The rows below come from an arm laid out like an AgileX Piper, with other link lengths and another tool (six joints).
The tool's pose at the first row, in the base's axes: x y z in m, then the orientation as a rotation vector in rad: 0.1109 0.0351 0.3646 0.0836 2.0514 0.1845
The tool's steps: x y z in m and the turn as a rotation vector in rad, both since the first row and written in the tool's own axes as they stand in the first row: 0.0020 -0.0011 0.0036 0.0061 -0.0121 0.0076; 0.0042 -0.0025 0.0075 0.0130 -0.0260 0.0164; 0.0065 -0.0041 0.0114 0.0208 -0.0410 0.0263; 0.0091 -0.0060 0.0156 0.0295 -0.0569 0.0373; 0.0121 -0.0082 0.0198 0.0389 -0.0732 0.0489; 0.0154 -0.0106 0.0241 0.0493 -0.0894 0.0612
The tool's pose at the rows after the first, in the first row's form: 0.1132 0.0346 0.3610 0.0961 2.0399 0.1821; 0.1156 0.0339 0.3571 0.1104 2.0267 0.1794; 0.1180 0.0330 0.3530 0.1263 2.0123 0.1764; 0.1205 0.0319 0.3485 0.1439 1.9971 0.1731; 0.1229 0.0306 0.3436 0.1625 1.9814 0.1695; 0.1252 0.0291 0.3383 0.1822 1.9657 0.1653
